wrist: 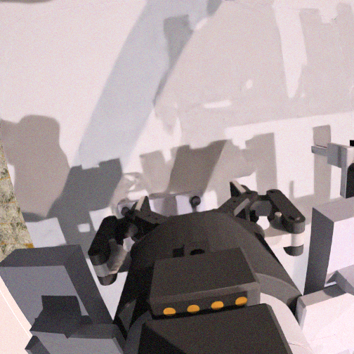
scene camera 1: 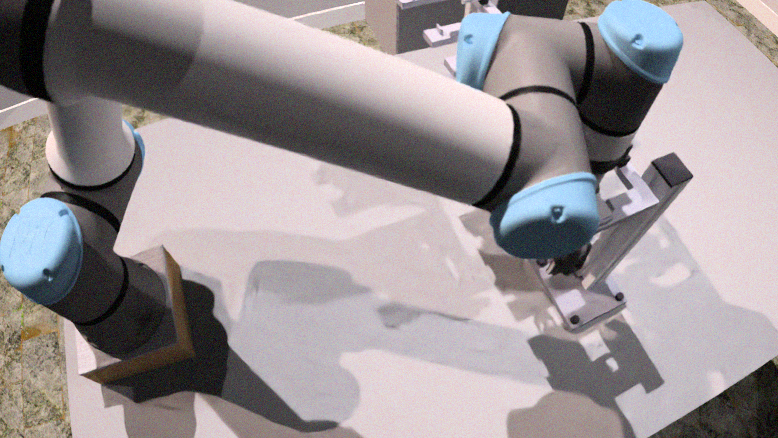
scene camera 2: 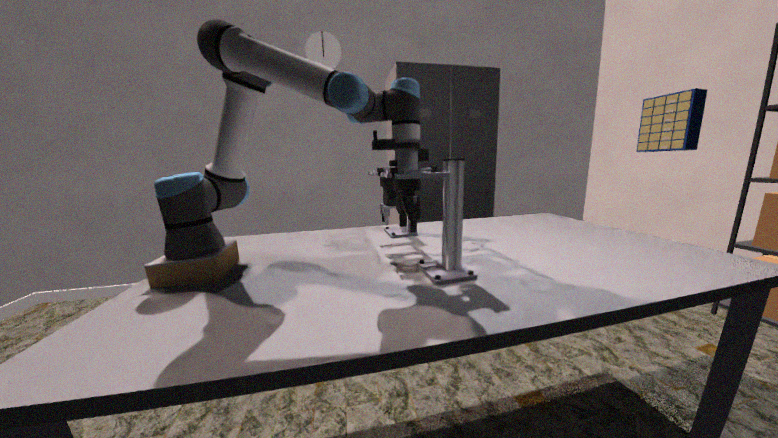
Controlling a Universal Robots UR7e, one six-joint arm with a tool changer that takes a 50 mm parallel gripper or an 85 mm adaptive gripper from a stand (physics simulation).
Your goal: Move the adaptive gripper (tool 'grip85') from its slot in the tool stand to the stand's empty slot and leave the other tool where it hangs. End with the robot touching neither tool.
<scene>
In view: an adaptive gripper (scene camera 2: 406,202) and a tool stand (scene camera 1: 580,297).
The adaptive gripper shows as well in the wrist view (wrist: 200,262) and in scene camera 1 (scene camera 1: 568,264). The tool stand also shows in the wrist view (wrist: 54,288).
</scene>
